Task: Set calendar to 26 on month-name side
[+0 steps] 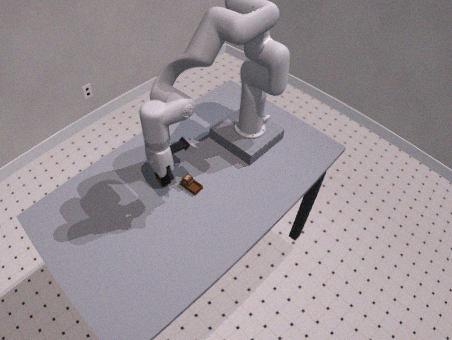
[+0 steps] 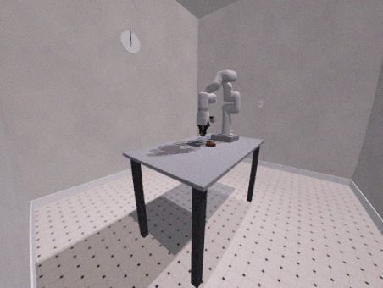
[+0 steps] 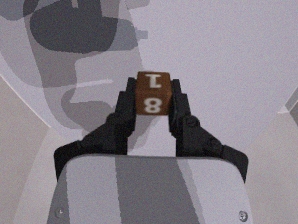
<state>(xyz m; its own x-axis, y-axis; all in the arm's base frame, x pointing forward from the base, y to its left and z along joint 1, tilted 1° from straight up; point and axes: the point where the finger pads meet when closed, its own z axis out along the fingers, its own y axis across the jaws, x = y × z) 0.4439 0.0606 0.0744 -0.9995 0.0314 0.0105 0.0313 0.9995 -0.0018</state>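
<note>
Now: the brown wooden tray 11 cm behind my hand and 12 cm below it. From my hand the other things lie so: brown cube 2 cm below.
</note>
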